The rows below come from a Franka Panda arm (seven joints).
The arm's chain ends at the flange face. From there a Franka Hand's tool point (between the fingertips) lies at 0.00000 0.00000 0.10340 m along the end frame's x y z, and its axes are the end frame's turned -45 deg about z.
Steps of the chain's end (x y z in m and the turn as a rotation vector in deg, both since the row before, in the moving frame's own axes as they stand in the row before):
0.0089 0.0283 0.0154 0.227 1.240 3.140
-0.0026 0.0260 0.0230 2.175 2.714 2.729
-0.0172 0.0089 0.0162 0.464 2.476 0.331
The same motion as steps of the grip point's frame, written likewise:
-0.0119 0.0276 0.0154 -0.716 1.037 3.140
-0.0140 0.0174 0.0228 -0.381 3.457 2.729
-0.0147 -0.0033 0.0161 -1.423 2.079 0.331

